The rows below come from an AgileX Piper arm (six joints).
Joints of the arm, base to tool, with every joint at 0 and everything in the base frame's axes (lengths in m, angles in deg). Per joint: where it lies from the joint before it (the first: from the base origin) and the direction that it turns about. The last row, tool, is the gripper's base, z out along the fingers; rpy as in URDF.
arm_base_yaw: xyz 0.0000 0.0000 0.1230 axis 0 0 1
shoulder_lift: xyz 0.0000 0.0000 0.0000 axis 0 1 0
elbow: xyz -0.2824 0.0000 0.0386 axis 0 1 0
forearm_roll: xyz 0.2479 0.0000 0.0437 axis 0.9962 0 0.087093
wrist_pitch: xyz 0.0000 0.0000 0.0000 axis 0 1 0
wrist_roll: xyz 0.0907 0.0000 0.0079 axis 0.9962 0 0.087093
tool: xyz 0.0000 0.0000 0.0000 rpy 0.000 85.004 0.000
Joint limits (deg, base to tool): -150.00..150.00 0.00..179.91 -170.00..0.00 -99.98..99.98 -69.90..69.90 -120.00..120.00
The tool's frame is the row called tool.
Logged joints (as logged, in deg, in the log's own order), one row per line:
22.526 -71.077 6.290 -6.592 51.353 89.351
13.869 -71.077 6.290 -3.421 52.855 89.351
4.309 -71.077 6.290 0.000 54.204 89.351
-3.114 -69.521 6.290 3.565 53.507 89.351
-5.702 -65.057 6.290 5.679 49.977 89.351
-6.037 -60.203 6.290 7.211 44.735 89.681
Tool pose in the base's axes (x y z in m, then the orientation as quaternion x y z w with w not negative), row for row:
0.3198 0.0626 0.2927 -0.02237 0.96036 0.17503 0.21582
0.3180 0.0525 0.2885 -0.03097 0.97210 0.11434 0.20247
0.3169 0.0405 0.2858 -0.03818 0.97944 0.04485 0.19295
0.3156 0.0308 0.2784 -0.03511 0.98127 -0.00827 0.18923
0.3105 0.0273 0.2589 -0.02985 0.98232 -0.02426 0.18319
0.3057 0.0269 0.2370 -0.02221 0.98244 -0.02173 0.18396
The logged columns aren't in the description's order. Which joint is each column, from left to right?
Columns, left to right: forearm_roll, elbow, arm_base_yaw, wrist_roll, wrist_pitch, shoulder_lift.
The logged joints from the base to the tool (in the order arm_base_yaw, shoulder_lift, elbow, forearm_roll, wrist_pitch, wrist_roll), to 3 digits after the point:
6.290 89.351 -71.077 22.526 51.353 -6.592
6.290 89.351 -71.077 13.869 52.855 -3.421
6.290 89.351 -71.077 4.309 54.204 0.000
6.290 89.351 -69.521 -3.114 53.507 3.565
6.290 89.351 -65.057 -5.702 49.977 5.679
6.290 89.681 -60.203 -6.037 44.735 7.211

